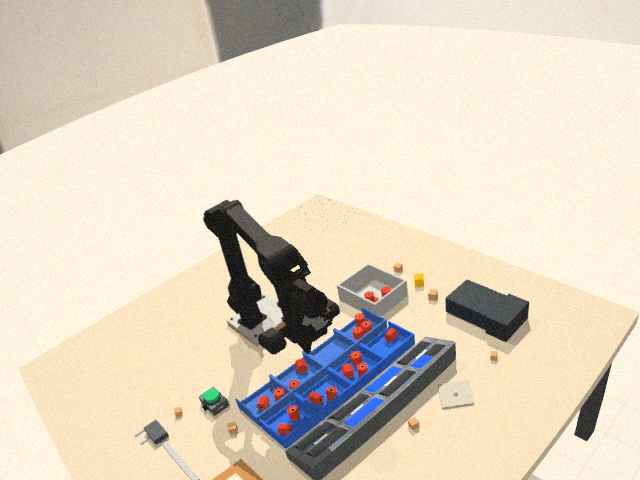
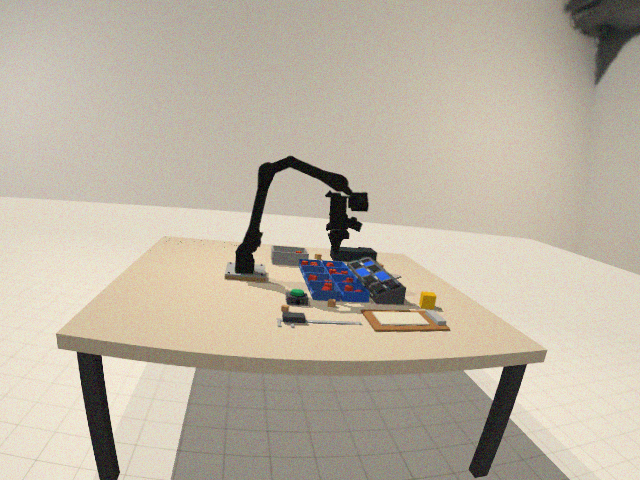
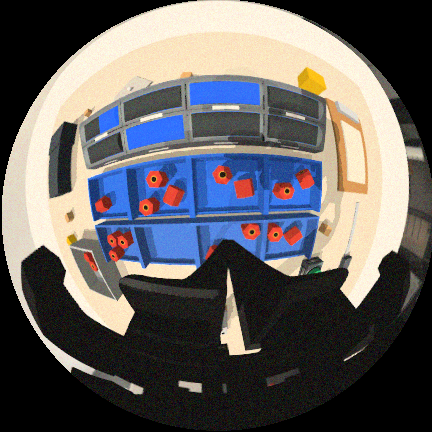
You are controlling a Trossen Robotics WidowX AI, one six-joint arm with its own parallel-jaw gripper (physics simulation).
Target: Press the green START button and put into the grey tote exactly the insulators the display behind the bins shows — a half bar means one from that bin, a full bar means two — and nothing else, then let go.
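Places are measured from the arm's base along level axes (x ahead, y left, z up), in millimetres.
Pixels of known places: gripper, fingertip midpoint: (image 1: 307,353) (image 2: 335,254) (image 3: 226,244); arm's base, origin of the base link: (image 1: 252,319) (image 2: 243,270).
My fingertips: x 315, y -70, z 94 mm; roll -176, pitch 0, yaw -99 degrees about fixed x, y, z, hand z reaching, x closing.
Note:
Ahead of a thing's pixels: the offset from my fingertips to its top centre.
My gripper (image 1: 309,345) (image 2: 335,252) (image 3: 226,244) is shut and empty. It hangs just above the near row of the blue bins (image 1: 244,405) (image 2: 347,297) (image 3: 193,217), close over a red insulator @(69 mm back, 20 mm left, 85 mm down) (image 1: 301,366) (image 3: 210,252) that the fingertips partly hide. Several red insulators lie in the other bins. The grey tote @(102 mm back, 345 mm left, 62 mm down) (image 1: 394,296) (image 3: 100,282) holds red insulators (image 1: 371,295) (image 3: 89,259). The display (image 1: 447,350) (image 3: 225,77) behind the bins shows two full blue bars and one half bar. The green START button @(166 mm back, 193 mm right, 75 mm down) (image 1: 211,395) (image 2: 297,292) (image 3: 314,266) sits beside the bins.
A black box @(216 mm ahead, 433 mm left, 60 mm down) (image 1: 487,310) lies beyond the display. A yellow cube (image 1: 419,280) (image 3: 311,80), small tan cubes, a grey plate @(294 mm ahead, 157 mm left, 110 mm down) (image 1: 456,394), a wooden frame @(129 mm ahead, 356 mm right, 98 mm down) (image 2: 404,328) (image 3: 342,160) and a small tool @(134 mm back, 373 mm right, 96 mm down) (image 1: 156,432) lie around the bins.

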